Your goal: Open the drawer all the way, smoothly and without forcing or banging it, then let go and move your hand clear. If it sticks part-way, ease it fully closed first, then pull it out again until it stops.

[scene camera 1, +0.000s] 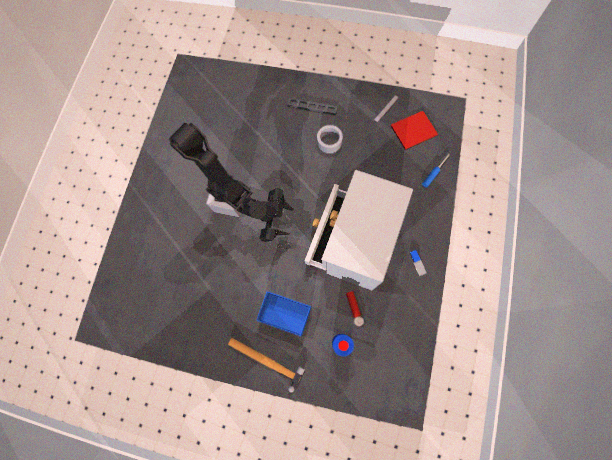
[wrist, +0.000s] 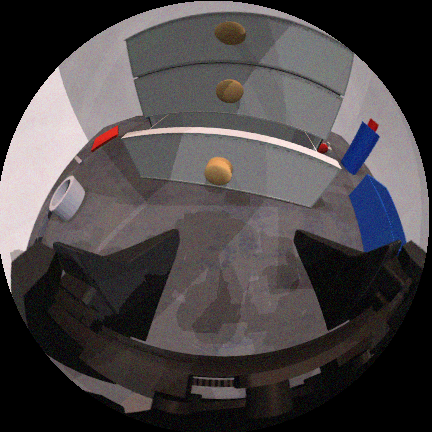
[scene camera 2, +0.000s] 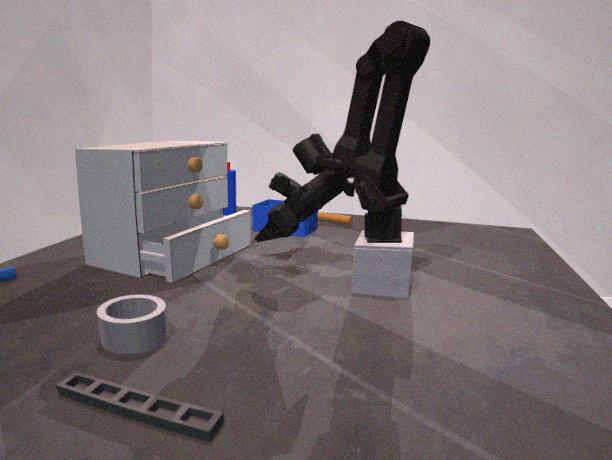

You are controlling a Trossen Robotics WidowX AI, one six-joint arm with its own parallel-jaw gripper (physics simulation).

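Frame: origin at the arm's base, x ahead, y left, z up, level; centimetres.
Seen in the pictures: gripper, fingertip midpoint: (scene camera 1: pixel 291 222) (wrist: pixel 239 235) (scene camera 2: pixel 262 234); arm's base, link origin: (scene camera 1: pixel 224 193) (scene camera 2: pixel 384 238).
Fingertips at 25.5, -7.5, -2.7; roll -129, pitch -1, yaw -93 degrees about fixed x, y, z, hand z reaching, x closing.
Offsets run from my fingertips to a thing's middle, as dx, dy, dz. "spot": to the spot under its first point.
A white cabinet @(+24.8, -2.9, +5.9) (scene camera 1: pixel 375 225) (scene camera 2: pixel 107 210) has three drawers with round wooden knobs. Its bottom drawer (scene camera 1: pixel 322 225) (scene camera 2: pixel 190 250) (wrist: pixel 280 175) stands part-way out; the upper two are closed. The bottom drawer's knob @(spot: +8.8, +0.9, -0.5) (scene camera 1: pixel 315 222) (scene camera 2: pixel 221 242) (wrist: pixel 218 171) sticks out from its front. My gripper (scene camera 1: pixel 290 220) (scene camera 2: pixel 257 240) (wrist: pixel 239 235) is open and empty, its fingers spread wide. It is in front of the bottom drawer, apart from the knob, with the fingertips pointing toward the drawer side and down. In the wrist view the knob shows beyond and above the gap between the fingertips.
A blue bin @(+1.5, -32.5, -3.2) (scene camera 1: pixel 284 314) (scene camera 2: pixel 262 212) (wrist: pixel 377 215) and a hammer @(-3.9, -49.9, -5.7) (scene camera 1: pixel 262 358) lie to one side. A white ring @(+10.4, +37.0, -4.6) (scene camera 1: pixel 322 147) (scene camera 2: pixel 132 337) (wrist: pixel 75 202) and a slotted bar @(+1.6, +52.6, -6.3) (scene camera 1: pixel 312 106) (scene camera 2: pixel 140 407) lie on the other. A red flashlight @(+25.9, -27.9, -5.4) (scene camera 1: pixel 353 305) lies beside the cabinet, near a blue-and-red object @(+22.3, -40.3, +2.2) (scene camera 1: pixel 343 345) (wrist: pixel 360 149).
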